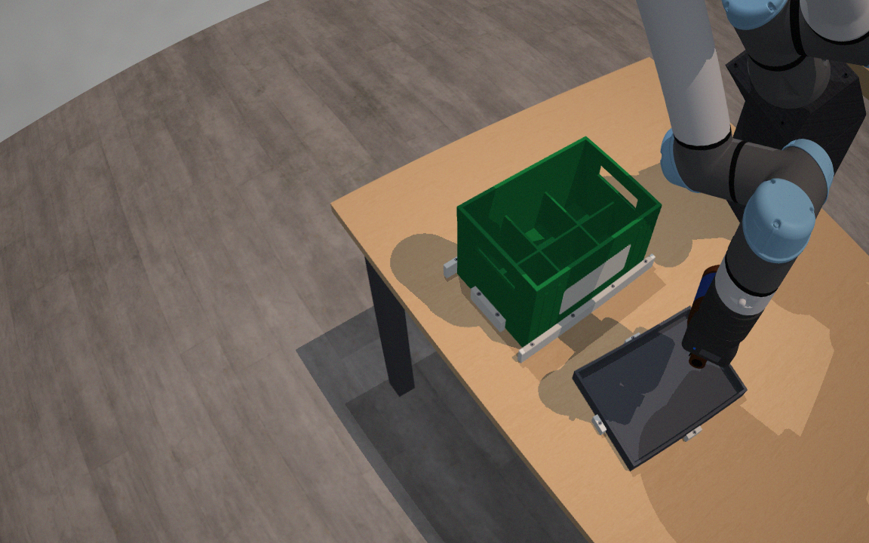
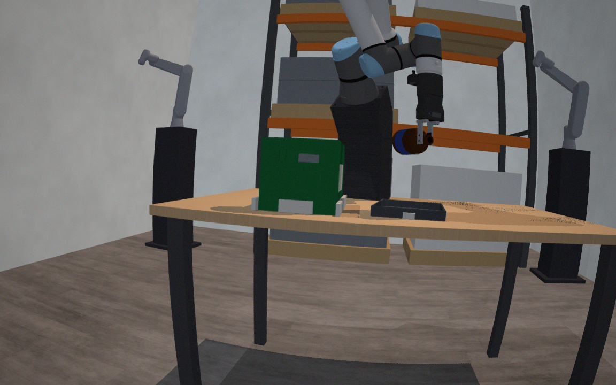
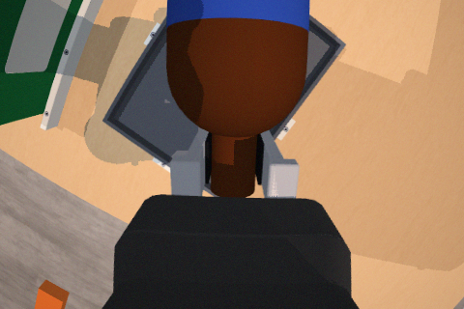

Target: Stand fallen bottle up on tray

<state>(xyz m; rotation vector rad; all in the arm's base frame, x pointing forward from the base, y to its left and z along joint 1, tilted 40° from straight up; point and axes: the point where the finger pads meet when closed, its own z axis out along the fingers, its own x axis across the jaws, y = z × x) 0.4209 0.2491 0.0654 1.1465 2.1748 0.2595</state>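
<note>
The brown bottle lies 40 mm behind my hand, 30 mm to the right of it and 10 mm below it. Round my hand: green crate: 10 mm ahead, 320 mm to the right, 120 mm below; dark grey tray: 20 mm behind, 30 mm to the right, 190 mm below.
</note>
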